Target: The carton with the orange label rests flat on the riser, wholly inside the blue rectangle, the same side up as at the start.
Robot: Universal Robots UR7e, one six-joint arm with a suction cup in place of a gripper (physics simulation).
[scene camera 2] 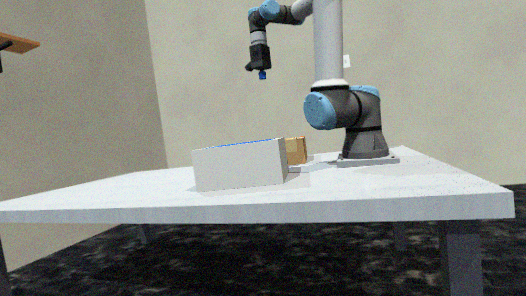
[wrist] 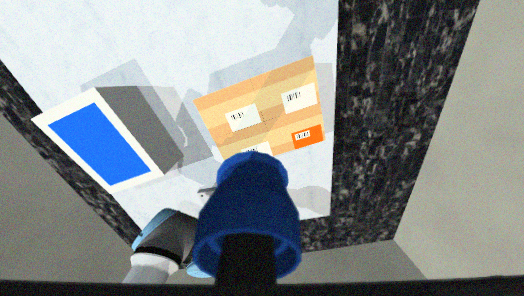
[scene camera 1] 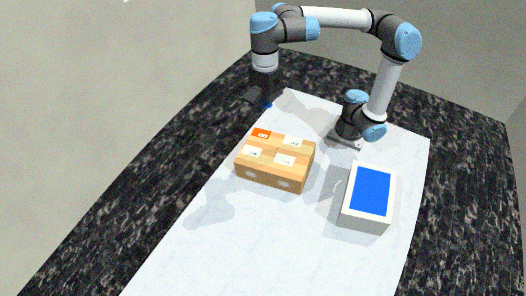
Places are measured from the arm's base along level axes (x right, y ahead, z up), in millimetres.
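Pixels of known places: hand, its tool point: (scene camera 2: 262,78) (wrist: 252,182) (scene camera 1: 266,104); arm's base, origin of its link: (scene camera 2: 365,155) (scene camera 1: 349,130).
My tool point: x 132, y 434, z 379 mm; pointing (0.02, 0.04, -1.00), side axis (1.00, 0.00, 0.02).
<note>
Ahead of a thing's pixels: the offset from my tool point to its top centre. "spot": to the spot under its first point.
The carton with the orange label @(dx +107, dy -71, dz -296 mm) (scene camera 1: 261,134) (wrist: 307,136) lies flat in a tight block of several cartons, at the block's far left corner in scene camera 1. Its label faces up. The riser @(dx -403, dy -121, dz -280 mm) (scene camera 1: 362,224) (scene camera 2: 240,165) (wrist: 145,125) is a pale box with a blue rectangle @(spot: dx -399, dy -117, dz -280 mm) (scene camera 1: 370,190) (wrist: 100,145) on top; no carton is on it. My suction gripper (scene camera 1: 267,105) (scene camera 2: 262,76) (wrist: 252,165) is shut, with nothing on its blue cup. It hangs high above table level, apart from the cartons. In the wrist view the cup hides part of one neighbouring carton.
The neighbouring cartons @(dx -30, dy -120, dz -296 mm) (scene camera 1: 292,142) @(dx +71, dy +28, dz -296 mm) (scene camera 1: 251,152) @(dx -65, dy -21, dz -296 mm) (scene camera 1: 285,160) touch the orange-labelled one or each other. In scene camera 2 the riser partly hides the block. The arm's base (scene camera 1: 345,140) (scene camera 2: 367,161) stands on the white table (scene camera 1: 240,250) (scene camera 2: 400,200), behind the riser. A wooden shelf (scene camera 2: 20,44) is on the wall.
</note>
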